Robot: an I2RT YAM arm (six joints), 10 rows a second.
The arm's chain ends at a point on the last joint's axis. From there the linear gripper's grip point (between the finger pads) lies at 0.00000 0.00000 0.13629 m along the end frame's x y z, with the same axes.
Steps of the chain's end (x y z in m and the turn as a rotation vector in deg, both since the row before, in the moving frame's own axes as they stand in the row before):
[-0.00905, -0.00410, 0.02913, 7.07, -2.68, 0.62]
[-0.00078, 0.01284, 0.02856, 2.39, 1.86, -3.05]
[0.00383, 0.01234, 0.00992, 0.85, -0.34, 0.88]
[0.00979, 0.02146, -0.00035, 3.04, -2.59, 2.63]
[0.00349, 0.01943, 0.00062, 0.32, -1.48, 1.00]
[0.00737, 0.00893, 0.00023, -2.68, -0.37, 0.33]
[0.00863, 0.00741, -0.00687, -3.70, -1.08, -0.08]
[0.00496, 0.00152, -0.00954, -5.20, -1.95, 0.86]
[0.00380, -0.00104, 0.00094, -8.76, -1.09, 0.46]
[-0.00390, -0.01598, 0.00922, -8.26, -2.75, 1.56]
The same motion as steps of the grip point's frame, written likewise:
[-0.01532, -0.02090, 0.02795, 7.07, -2.68, 0.62]
[0.00349, 0.00704, 0.02837, 2.39, 1.86, -3.05]
[0.00304, 0.01031, 0.00990, 0.85, -0.34, 0.88]
[0.00380, 0.01410, -0.00068, 3.04, -2.59, 2.63]
[-0.00002, 0.01864, 0.00057, 0.32, -1.48, 1.00]
[0.00647, 0.01530, 0.00008, -2.68, -0.37, 0.33]
[0.00607, 0.01621, -0.00718, -3.70, -1.08, -0.08]
[0.00024, 0.01383, -0.01018, -5.20, -1.95, 0.86]
[0.00113, 0.01970, -0.00067, -8.76, -1.09, 0.46]
[-0.01068, 0.00350, 0.00765, -8.26, -2.75, 1.56]

